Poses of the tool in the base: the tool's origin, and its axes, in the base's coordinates. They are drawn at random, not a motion.
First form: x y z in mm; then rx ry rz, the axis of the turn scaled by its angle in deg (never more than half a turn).
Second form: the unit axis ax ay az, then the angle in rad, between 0 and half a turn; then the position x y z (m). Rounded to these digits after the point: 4 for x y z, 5 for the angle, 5 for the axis.
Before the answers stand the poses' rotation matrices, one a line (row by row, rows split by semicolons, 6 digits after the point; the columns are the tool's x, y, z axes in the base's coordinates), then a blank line. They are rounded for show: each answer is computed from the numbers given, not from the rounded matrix.
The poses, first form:
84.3 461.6 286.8 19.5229 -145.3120 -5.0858
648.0 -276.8 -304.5 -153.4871 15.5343 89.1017
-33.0 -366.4 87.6 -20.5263 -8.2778 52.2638
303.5 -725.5 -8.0 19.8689 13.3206 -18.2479
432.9 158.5 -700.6 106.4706 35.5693 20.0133
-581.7 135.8 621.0 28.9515 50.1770 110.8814
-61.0 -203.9 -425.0 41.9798 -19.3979 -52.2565
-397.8 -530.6 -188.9 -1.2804 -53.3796 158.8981
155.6 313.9 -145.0 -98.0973 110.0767 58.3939
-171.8 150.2 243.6 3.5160 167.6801 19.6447
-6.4 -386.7 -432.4 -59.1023 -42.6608 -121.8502
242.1 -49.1 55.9 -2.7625 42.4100 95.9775
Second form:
-0.803351 -0.222957 -0.552193; -0.261017 0.965282 -0.010012; 0.535254 0.136089 -0.833656
0.484648 -0.166322 -0.858751; -0.134093 -0.984278 0.114956; -0.864370 0.059439 -0.499331
0.607284 -0.746312 -0.272441; 0.793974 0.557802 0.241791; -0.028483 -0.363147 0.931296
0.924028 0.343443 0.167986; -0.264657 0.891680 -0.367239; -0.275915 0.294880 0.914831
0.819725 0.249553 0.515532; 0.570176 -0.270209 -0.775813; -0.054306 0.929898 -0.363786
-0.490686 -0.578929 0.651205; 0.871322 -0.321661 0.370584; -0.005075 0.749250 0.662268
0.582451 0.593285 -0.555665; -0.812156 0.396185 -0.428299; -0.033957 0.700750 0.712598
-0.976667 -0.198267 -0.082533; 0.207883 -0.776331 -0.595059; 0.053907 -0.598331 0.799433
-0.192124 -0.963506 -0.186399; -0.694644 -0.000653 0.719353; -0.693223 0.267686 -0.669168
-0.980311 0.018492 0.196592; 0.063432 0.972328 0.224842; -0.186994 0.232885 -0.954357
-0.478104 0.752090 0.453627; -0.304891 -0.626481 0.717330; 0.823686 0.204651 0.528829
-0.257379 -0.896727 0.360050; 0.869969 -0.052849 0.490267; -0.420608 0.439417 0.793727

0.13308 -0.99050 -0.03467 2.56050 0.0843 0.4616 0.2868
-0.86154 0.08720 0.50014 3.10937 0.6480 -0.2768 -0.3045
-0.36165 -0.14585 0.92083 0.99060 -0.0330 -0.3664 0.0876
0.66039 0.44274 -0.60651 0.52511 0.3035 -0.7255 -0.0080
0.93375 0.31194 0.17552 1.99011 0.4329 0.1585 -0.7006
0.23142 0.40109 0.88633 2.18345 -0.5817 0.1358 0.6210
0.60160 -0.27798 -0.74887 1.21790 -0.0610 -0.2039 -0.4250
-0.00764 -0.31844 0.94791 2.92569 -0.3978 -0.5306 -0.1889
-0.61857 0.69411 0.36821 2.76786 0.1556 0.3139 -0.1450
0.02082 0.99299 0.11633 2.94722 -0.1718 0.1502 0.2436
-0.41625 -0.30045 -0.85817 2.47815 -0.0064 -0.3867 -0.4324
-0.02632 0.40403 0.91437 1.83201 0.2421 -0.0491 0.0559

